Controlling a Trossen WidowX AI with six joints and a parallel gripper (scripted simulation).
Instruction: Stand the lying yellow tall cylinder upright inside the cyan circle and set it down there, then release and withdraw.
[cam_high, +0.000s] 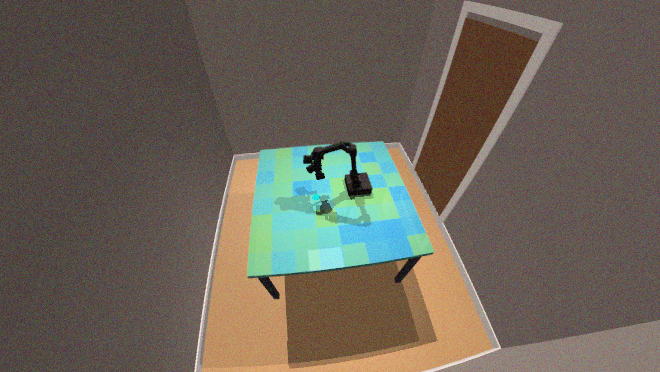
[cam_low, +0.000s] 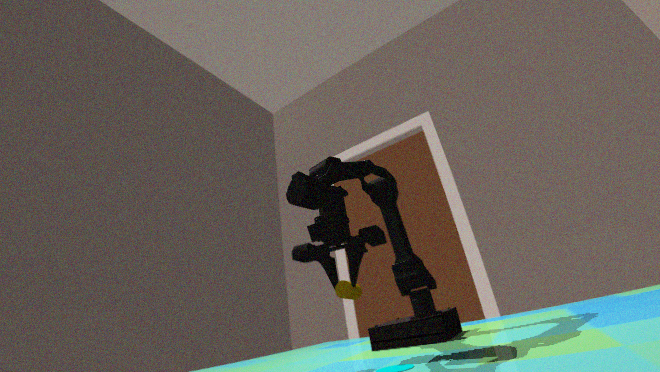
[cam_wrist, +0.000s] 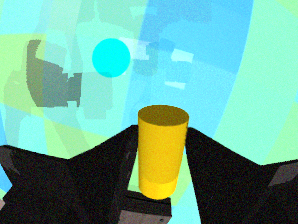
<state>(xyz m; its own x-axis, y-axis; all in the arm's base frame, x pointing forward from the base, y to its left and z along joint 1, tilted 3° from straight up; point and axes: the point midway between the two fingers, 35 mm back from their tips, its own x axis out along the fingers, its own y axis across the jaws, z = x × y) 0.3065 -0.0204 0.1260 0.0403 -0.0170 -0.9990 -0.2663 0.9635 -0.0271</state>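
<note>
Right now the cyan circle is 20 mm ahead of my gripper tip, 80 mm to the left of it and 140 mm below it. Round my gripper tip: yellow tall cylinder 20 mm behind, 10 mm to the right.
</note>
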